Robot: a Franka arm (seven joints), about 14 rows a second.
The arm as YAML. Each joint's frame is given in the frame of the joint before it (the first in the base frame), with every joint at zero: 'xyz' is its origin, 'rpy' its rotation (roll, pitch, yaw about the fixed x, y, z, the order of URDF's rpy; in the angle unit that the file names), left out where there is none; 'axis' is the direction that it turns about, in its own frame. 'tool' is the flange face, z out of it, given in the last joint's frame.
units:
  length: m
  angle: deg
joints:
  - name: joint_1
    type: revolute
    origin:
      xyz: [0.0, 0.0, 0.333]
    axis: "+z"
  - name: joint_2
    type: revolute
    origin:
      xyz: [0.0, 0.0, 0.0]
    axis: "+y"
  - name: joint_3
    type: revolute
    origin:
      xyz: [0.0, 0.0, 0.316]
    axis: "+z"
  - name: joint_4
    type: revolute
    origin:
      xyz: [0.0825, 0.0, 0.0]
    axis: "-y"
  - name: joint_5
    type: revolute
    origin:
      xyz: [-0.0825, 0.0, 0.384]
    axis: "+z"
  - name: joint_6
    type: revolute
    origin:
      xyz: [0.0, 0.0, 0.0]
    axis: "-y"
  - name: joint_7
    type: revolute
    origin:
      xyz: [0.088, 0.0, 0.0]
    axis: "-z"
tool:
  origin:
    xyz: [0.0, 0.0, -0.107]
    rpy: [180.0, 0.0, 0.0]
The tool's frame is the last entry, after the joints.
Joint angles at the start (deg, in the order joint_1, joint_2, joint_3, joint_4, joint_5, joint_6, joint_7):
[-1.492, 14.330, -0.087, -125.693, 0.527, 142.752, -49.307]
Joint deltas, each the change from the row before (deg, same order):
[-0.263, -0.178, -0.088, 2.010, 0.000, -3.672, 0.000]
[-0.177, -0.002, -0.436, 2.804, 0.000, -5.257, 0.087]
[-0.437, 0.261, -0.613, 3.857, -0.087, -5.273, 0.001]
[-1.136, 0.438, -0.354, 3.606, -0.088, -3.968, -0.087]
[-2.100, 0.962, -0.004, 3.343, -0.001, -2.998, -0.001]
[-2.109, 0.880, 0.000, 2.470, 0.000, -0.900, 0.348]
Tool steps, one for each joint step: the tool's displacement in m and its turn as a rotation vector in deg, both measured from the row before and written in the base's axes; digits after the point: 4 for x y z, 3 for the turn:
[0.0053, -0.0035, 0.0101, 0.050, 1.483, -0.327]
[0.0060, -0.0061, 0.0121, 0.024, 2.451, -0.657]
[0.0103, -0.0109, 0.0179, -0.099, 1.682, -0.946]
[0.0096, -0.0158, 0.0169, -0.085, 0.807, -1.316]
[0.0081, -0.0228, 0.0112, 0.049, 0.615, -2.085]
[0.0067, -0.0235, 0.0084, -0.142, -0.678, -2.440]

